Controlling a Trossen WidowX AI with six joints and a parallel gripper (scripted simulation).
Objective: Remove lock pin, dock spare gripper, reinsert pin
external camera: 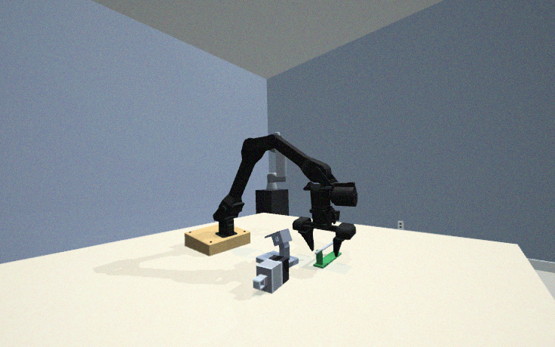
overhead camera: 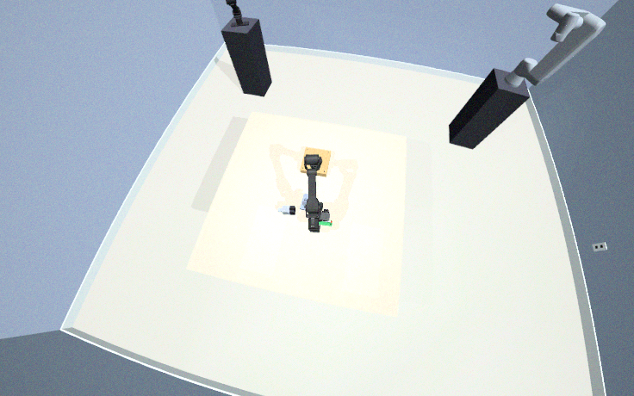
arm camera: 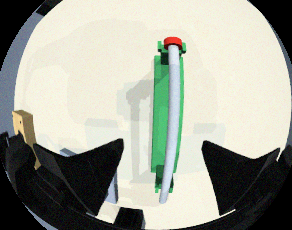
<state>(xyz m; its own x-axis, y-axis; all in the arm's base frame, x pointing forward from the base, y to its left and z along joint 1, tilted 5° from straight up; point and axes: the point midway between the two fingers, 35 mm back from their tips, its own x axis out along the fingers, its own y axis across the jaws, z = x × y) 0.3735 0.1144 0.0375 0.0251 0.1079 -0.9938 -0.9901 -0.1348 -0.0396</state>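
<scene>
My gripper tip is now 20 mm to the right of the green cradle. From my gripper tip the other things lie so: grey mount (100 mm to the right, 100 mm behind, 30 mm above); then spare gripper (220 mm to the right, 10 mm behind).
</scene>
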